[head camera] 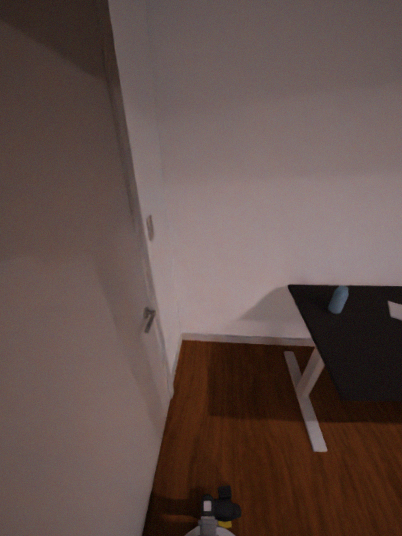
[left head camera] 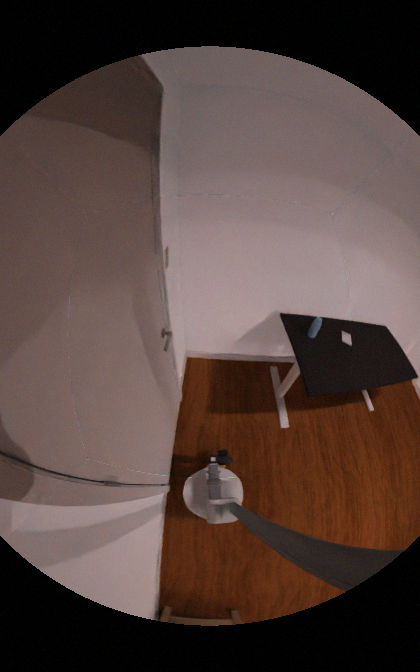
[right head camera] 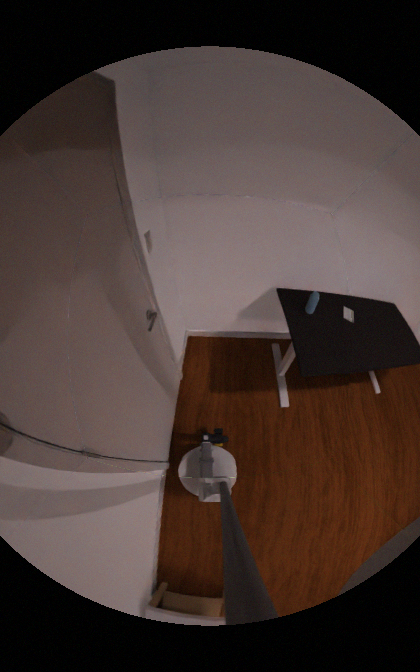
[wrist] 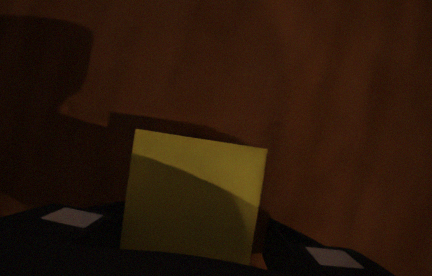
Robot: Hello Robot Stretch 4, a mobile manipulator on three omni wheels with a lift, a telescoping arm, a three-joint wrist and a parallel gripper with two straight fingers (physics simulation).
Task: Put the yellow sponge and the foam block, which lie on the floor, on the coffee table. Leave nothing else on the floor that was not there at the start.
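Frame: origin at the robot's base, x back, y right, z up, level; centimetres.
Seen in the pictures: gripper, between the fingertips: (wrist: 203,228).
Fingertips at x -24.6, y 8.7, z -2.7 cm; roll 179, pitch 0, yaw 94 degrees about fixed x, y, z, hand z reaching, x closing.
Observation:
Pixels of each thing's top centre, then the offset from my fingertips to it. "spot": a spot on its surface instead. Level surfaces: height alone.
- yellow sponge, centre of its top: (wrist: 185,244) (head camera: 223,512) (right head camera: 217,439) dx -0.6, dy -0.8, dz +4.5 cm
- black-topped table, height of its surface: dz +72.0 cm
- blue bottle, centre of its top: (head camera: 343,288) (right head camera: 315,292) dx -70.9, dy +68.9, dz +88.5 cm
- white card, centre of its top: (head camera: 399,310) (right head camera: 348,313) dx -67.3, dy +107.3, dz +73.0 cm
- door with a handle, a spot on its surface: (head camera: 149,319) (right head camera: 151,319) spot: dx -46.4, dy -31.6, dz +93.4 cm
The yellow sponge (head camera: 225,524) (left head camera: 223,467) (right head camera: 219,444) (wrist: 195,192) is on the floor, partly in shadow. My gripper (head camera: 221,507) (left head camera: 223,458) (right head camera: 216,438) (wrist: 203,228) is open, low over the floor just ahead of my round white base. In the wrist view the sponge shows between the two dark fingers, its near edge over the dark gripper body; whether a finger touches it I cannot tell. The foam block does not show. A black-topped table (head camera: 360,350) (left head camera: 350,365) (right head camera: 350,345) with white legs stands ahead to the right; whether it is the coffee table I cannot tell.
A blue bottle (head camera: 338,300) (left head camera: 315,327) (right head camera: 312,303) and a white card (head camera: 396,310) (left head camera: 346,338) (right head camera: 348,314) are on the black table. A door with a handle (head camera: 149,319) (left head camera: 167,339) (right head camera: 151,319) stands close on the left. A light wooden piece (left head camera: 200,621) (right head camera: 192,605) shows at the bottom.

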